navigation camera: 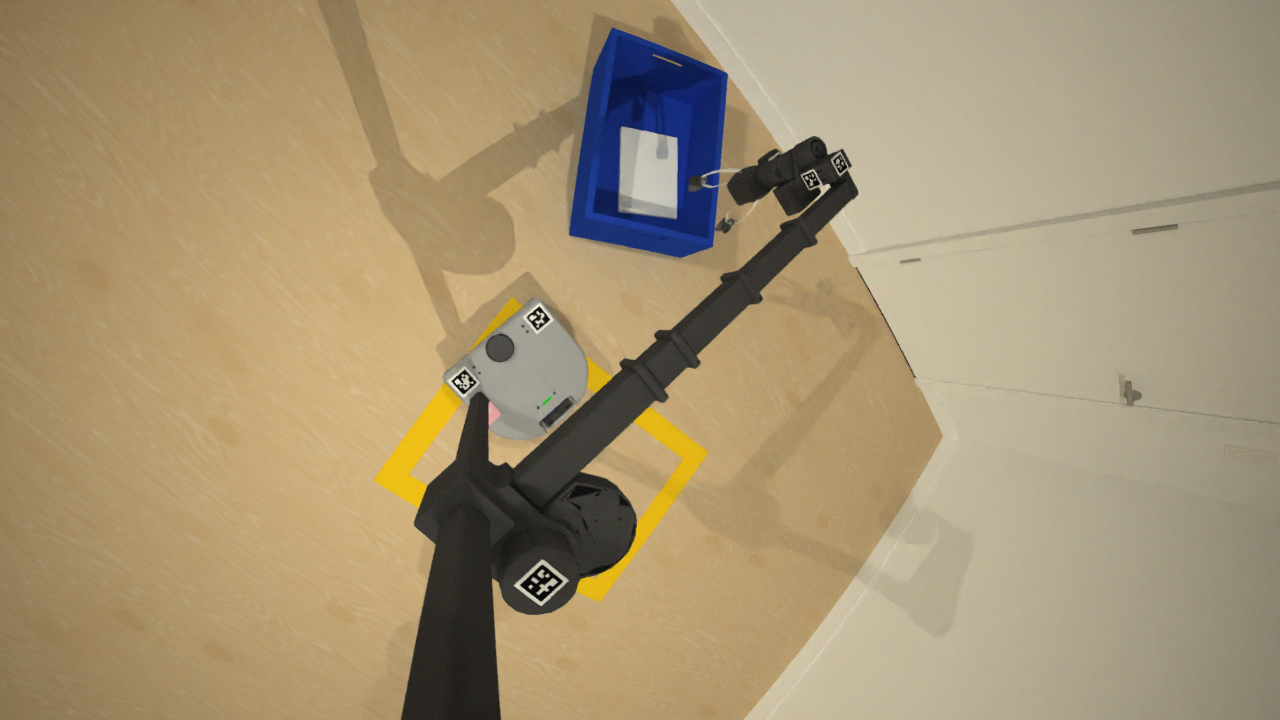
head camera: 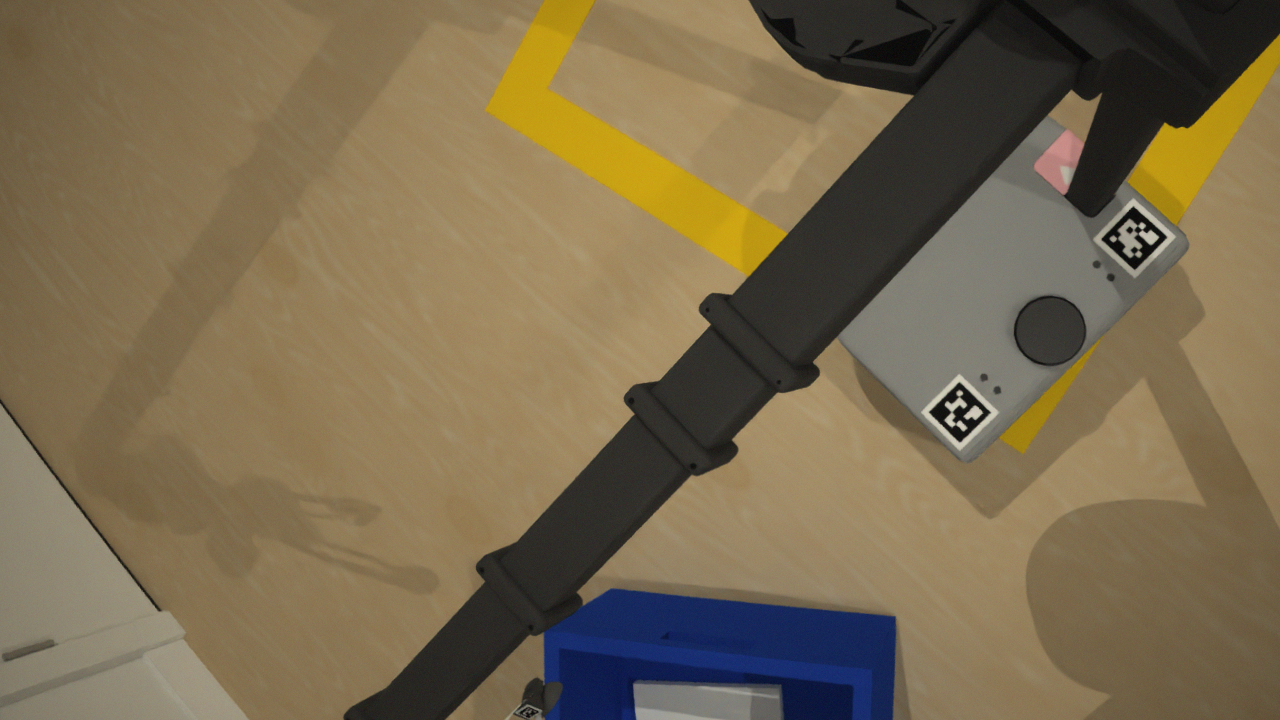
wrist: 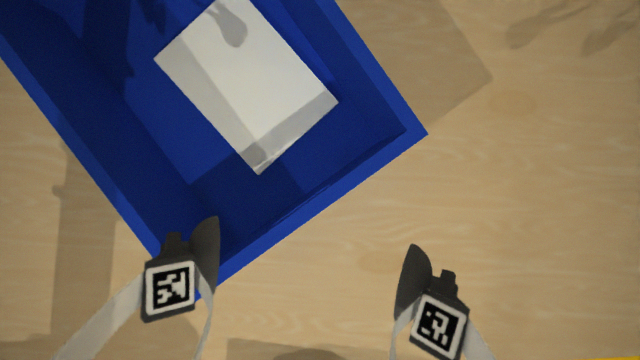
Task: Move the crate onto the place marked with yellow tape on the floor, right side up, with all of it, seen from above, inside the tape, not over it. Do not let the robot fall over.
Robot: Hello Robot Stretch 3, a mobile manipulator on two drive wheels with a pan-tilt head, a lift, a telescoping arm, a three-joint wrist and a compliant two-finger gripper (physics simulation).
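Places are measured from the robot's base along level axes (x ahead, y left, z up), in millimetres.
Pixels of known places: gripper, fingertip midpoint: (navigation camera: pixel 705 207); robot's base at its link origin: (navigation camera: pixel 499 346) (head camera: pixel 1043 328).
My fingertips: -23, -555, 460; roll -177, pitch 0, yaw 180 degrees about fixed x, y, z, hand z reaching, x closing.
For each thing: its top centre in the pictures, then the offset to it from my fingertips, as dx, dy, dz. "*": a spot on its surface instead.
- blue crate at its top centre: (navigation camera: pixel 663 135) +218, -189, -240
- white box at its top centre: (navigation camera: pixel 649 172) +167, -189, -427
- yellow tape outline at a spot on its surface: (head camera: pixel 626 170) * -530, +332, -459
The blue crate (head camera: pixel 751 626) (navigation camera: pixel 640 240) (wrist: pixel 320 204) stands upright on the floor, outside the tape, with a white box (head camera: pixel 707 702) (navigation camera: pixel 648 170) (wrist: pixel 260 75) inside. The yellow tape outline (head camera: pixel 626 170) (navigation camera: pixel 666 431) lies under and around the robot's base. My gripper (navigation camera: pixel 712 203) (wrist: pixel 310 255) is open and holds nothing. In the wrist view its left finger overlaps the crate's near corner and its right finger shows over floor outside the crate. How high the fingers are above the rim is hard to tell. The crate is cut off in the head and wrist views.
The robot's grey base (head camera: pixel 939 304) (navigation camera: pixel 537 367) covers part of the tape. The long arm (head camera: pixel 608 501) (navigation camera: pixel 707 322) reaches out past the crate's near end. White walls and cabinet fronts (head camera: pixel 80 617) (navigation camera: pixel 1029 295) stand behind the gripper and the crate's far side.
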